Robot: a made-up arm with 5 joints. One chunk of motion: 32 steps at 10 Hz.
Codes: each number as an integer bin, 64 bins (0 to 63) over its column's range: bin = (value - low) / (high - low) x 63, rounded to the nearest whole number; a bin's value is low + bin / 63 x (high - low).
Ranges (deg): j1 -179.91..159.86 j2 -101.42..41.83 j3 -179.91..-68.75 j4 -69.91..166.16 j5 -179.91..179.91
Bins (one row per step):
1: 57 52 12 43 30
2: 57 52 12 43 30
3: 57 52 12 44 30
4: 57 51 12 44 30
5: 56 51 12 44 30
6: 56 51 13 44 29
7: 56 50 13 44 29
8: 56 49 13 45 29
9: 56 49 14 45 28
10: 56 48 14 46 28
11: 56 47 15 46 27
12: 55 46 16 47 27
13: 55 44 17 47 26
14: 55 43 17 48 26
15: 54 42 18 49 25
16: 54 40 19 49 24
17: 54 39 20 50 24
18: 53 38 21 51 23
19: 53 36 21 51 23
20: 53 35 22 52 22
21: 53 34 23 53 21
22: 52 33 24 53 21
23: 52 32 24 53 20
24: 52 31 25 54 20
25: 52 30 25 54 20
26: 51 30 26 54 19
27: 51 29 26 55 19
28: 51 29 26 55 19
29: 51 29 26 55 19
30: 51 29 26 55 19
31: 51 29 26 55 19
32: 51 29 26 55 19
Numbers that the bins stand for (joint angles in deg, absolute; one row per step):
1: 127.50 16.82 -158.74 91.22 -8.57
2: 127.50 16.82 -158.74 91.22 -8.57
3: 127.50 16.82 -158.74 94.96 -8.57
4: 127.50 14.54 -158.74 94.96 -8.57
5: 122.11 14.54 -158.74 94.96 -8.57
6: 122.11 14.54 -156.97 94.96 -14.28
7: 122.11 12.27 -156.97 94.96 -14.28
8: 122.11 10.00 -156.97 98.71 -14.28
9: 122.11 10.00 -155.21 98.71 -19.99
10: 122.11 7.72 -155.21 102.46 -19.99
11: 122.11 5.45 -153.44 102.46 -25.70
12: 116.71 3.18 -151.68 106.21 -25.70
13: 116.71 -1.37 -149.91 106.21 -31.41
14: 116.71 -3.65 -149.91 109.95 -31.41
15: 111.32 -5.92 -148.15 113.70 -37.12
16: 111.32 -10.47 -146.39 113.70 -42.84
17: 111.32 -12.74 -144.62 117.45 -42.84
18: 105.93 -15.02 -142.86 121.19 -48.55
19: 105.93 -19.56 -142.86 121.19 -48.55
20: 105.93 -21.84 -141.09 124.94 -54.26
21: 105.93 -24.11 -139.33 128.69 -59.97
22: 100.54 -26.38 -137.56 128.69 -59.97
23: 100.54 -28.66 -137.56 128.69 -65.68
24: 100.54 -30.93 -135.80 132.44 -65.68
25: 100.54 -33.21 -135.80 132.44 -65.68
26: 95.14 -33.21 -134.03 132.44 -71.39
27: 95.14 -35.48 -134.03 136.18 -71.39
28: 95.14 -35.48 -134.03 136.18 -71.39
29: 95.14 -35.48 -134.03 136.18 -71.39
30: 95.14 -35.48 -134.03 136.18 -71.39
31: 95.14 -35.48 -134.03 136.18 -71.39
32: 95.14 -35.48 -134.03 136.18 -71.39

